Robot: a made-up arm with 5 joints.
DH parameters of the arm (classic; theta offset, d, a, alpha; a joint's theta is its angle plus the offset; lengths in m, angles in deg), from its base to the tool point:
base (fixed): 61.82 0 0.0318 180
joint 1: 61.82 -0.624 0.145 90
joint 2: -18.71 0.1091 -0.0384 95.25
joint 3: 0 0.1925 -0.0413 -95.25
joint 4: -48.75 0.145 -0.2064 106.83
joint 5: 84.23 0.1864 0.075 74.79
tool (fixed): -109 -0.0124 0 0
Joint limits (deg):
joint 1: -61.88..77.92
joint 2: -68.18..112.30
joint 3: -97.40..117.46
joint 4: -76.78..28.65
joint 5: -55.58..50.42
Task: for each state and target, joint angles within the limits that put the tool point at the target. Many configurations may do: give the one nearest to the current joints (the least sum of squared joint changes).
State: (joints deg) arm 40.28 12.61 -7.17 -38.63 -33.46
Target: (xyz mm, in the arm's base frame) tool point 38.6 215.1 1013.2
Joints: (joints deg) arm 24.75 47.63 12.89 13.41 -27.12
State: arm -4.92 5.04 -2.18 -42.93 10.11
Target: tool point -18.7 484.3 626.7
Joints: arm 3.06 -22.26 -48.84 -4.23 24.15
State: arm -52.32 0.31 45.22 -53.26 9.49
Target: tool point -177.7 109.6 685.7
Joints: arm -25.31 41.39 24.90 -49.36 -0.98
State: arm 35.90 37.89 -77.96 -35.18 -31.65
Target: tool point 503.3 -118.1 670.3
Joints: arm 63.58 49.41 -97.40 -12.35 -27.10
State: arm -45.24 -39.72 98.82 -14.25 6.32
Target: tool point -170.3 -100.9 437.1
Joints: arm -18.85 -32.12 51.21 5.93 1.40
